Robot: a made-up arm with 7 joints. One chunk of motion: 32 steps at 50 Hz.
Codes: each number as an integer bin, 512 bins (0 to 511) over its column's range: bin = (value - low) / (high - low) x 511, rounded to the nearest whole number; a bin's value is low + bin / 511 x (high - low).
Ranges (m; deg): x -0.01..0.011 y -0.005..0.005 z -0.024..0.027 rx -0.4..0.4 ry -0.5..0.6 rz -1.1..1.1
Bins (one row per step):
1: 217 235 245 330 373 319
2: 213 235 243 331 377 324
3: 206 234 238 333 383 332
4: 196 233 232 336 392 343
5: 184 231 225 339 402 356
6: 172 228 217 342 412 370
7: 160 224 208 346 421 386
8: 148 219 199 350 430 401
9: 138 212 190 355 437 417
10: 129 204 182 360 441 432
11: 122 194 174 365 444 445
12: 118 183 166 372 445 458
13: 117 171 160 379 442 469
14: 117 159 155 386 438 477
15: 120 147 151 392 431 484
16: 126 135 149 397 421 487
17: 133 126 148 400 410 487
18: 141 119 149 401 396 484
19: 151 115 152 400 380 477
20: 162 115 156 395 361 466
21: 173 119 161 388 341 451
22: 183 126 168 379 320 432
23: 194 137 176 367 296 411
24: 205 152 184 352 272 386
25: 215 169 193 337 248 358
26: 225 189 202 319 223 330
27: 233 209 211 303 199 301
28: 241 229 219 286 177 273
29: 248 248 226 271 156 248
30: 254 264 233 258 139 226
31: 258 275 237 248 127 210
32: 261 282 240 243 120 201
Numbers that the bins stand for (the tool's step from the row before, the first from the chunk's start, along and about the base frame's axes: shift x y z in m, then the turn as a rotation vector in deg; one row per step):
1: -0.00108 -0.00040 0.00045 0.117 0.303 0.273
2: -0.00125 -0.00040 0.00025 0.118 0.312 0.295
3: -0.00153 -0.00042 -0.00025 0.121 0.324 0.329
4: -0.00195 -0.00044 -0.00085 0.126 0.344 0.377
5: -0.00244 -0.00048 -0.00154 0.131 0.365 0.433
6: -0.00293 -0.00054 -0.00234 0.135 0.387 0.493
7: -0.00342 -0.00062 -0.00324 0.142 0.406 0.562
8: -0.00392 -0.00071 -0.00414 0.148 0.426 0.626
9: -0.00433 -0.00085 -0.00504 0.156 0.441 0.695
10: -0.00470 -0.00101 -0.00584 0.164 0.449 0.760
11: -0.00499 -0.00120 -0.00663 0.171 0.456 0.816
12: -0.00515 -0.00142 -0.00743 0.182 0.458 0.872
13: -0.00519 -0.00165 -0.00803 0.193 0.451 0.919
14: -0.00519 -0.00189 -0.00853 0.204 0.443 0.954
15: -0.00507 -0.00212 -0.00893 0.214 0.428 0.984
16: -0.00482 -0.00236 -0.00913 0.222 0.406 0.997
17: -0.00453 -0.00253 -0.00923 0.226 0.383 0.997
18: -0.00421 -0.00267 -0.00913 0.228 0.352 0.984
19: -0.00379 -0.00275 -0.00883 0.226 0.318 0.954
20: -0.00334 -0.00275 -0.00843 0.218 0.277 0.906
21: -0.00289 -0.00267 -0.00793 0.207 0.234 0.842
22: -0.00248 -0.00253 -0.00723 0.193 0.189 0.760
23: -0.00203 -0.00232 -0.00643 0.175 0.137 0.669
24: -0.00158 -0.00203 -0.00564 0.151 0.086 0.562
25: -0.00116 -0.00169 -0.00474 0.128 0.034 0.441
26: -0.00075 -0.00130 -0.00384 0.099 -0.020 0.321
27: -0.00042 -0.00091 -0.00294 0.074 -0.072 0.196
28: -0.00010 -0.00052 -0.00214 0.048 -0.119 0.075
29: 0.00019 -0.00015 -0.00144 0.024 -0.164 -0.032
30: 0.00044 0.00017 -0.00075 0.004 -0.201 -0.127
31: 0.00060 0.00038 -0.00035 -0.012 -0.227 -0.196
32: 0.00073 0.00052 -0.00005 -0.020 -0.242 -0.235

